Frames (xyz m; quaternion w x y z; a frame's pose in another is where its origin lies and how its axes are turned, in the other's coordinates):
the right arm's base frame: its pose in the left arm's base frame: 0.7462 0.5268 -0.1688 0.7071 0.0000 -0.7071 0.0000
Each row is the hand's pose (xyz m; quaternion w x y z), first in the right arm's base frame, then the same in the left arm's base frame.
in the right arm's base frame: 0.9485 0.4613 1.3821 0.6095 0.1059 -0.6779 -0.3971
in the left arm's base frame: -0.6359 0.9881 0.7797 0.0484 -0.3557 0.9104 0.2059
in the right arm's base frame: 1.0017 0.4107 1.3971 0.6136 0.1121 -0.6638 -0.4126
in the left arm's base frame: -0.6509 0.9375 0.8329 0.0355 -0.3710 0.9033 0.2125
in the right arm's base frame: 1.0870 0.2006 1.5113 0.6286 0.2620 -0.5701 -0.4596
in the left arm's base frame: -0.7651 0.7274 0.9182 0.0414 0.5102 -0.8476 -0.1397
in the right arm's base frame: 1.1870 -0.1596 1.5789 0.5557 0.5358 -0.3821 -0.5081
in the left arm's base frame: -0.8327 0.3672 1.0182 0.1228 0.7381 -0.6631 0.0196
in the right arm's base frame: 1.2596 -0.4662 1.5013 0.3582 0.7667 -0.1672 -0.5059
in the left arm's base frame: -0.7551 0.0606 1.0908 0.1351 0.8999 -0.3715 0.1844
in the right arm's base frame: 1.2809 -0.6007 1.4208 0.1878 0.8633 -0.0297 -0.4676
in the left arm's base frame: -0.6746 -0.0739 1.1121 0.1118 0.9410 -0.1538 0.2798
